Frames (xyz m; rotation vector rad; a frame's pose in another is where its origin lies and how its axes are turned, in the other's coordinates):
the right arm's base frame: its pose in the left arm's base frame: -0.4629 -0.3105 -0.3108 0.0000 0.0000 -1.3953
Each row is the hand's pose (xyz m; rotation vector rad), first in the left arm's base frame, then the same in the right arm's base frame.
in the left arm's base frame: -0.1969 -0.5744 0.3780 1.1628 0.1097 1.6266
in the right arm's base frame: 0.3063 0.2158 0.6888 -1.0665 -1.0801 -2.6906
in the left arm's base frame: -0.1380 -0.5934 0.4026 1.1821 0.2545 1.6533
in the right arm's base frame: 0.3353 0.2705 0.7134 -0.9461 -1.2162 -2.6349
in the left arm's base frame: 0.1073 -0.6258 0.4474 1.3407 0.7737 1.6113
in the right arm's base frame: 0.4100 0.5064 0.7582 -0.6380 -1.7492 -2.3270
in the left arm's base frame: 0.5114 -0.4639 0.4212 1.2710 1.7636 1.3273
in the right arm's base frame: 0.3212 0.9326 0.7320 0.1768 -2.4120 -1.6893
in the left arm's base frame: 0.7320 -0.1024 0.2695 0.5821 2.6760 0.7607
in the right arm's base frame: 0.0037 1.2129 0.5803 1.3440 -2.5600 -0.9062
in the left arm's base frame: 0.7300 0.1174 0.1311 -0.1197 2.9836 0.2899
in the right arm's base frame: -0.2131 1.2493 0.4419 2.0877 -2.2968 -0.3730
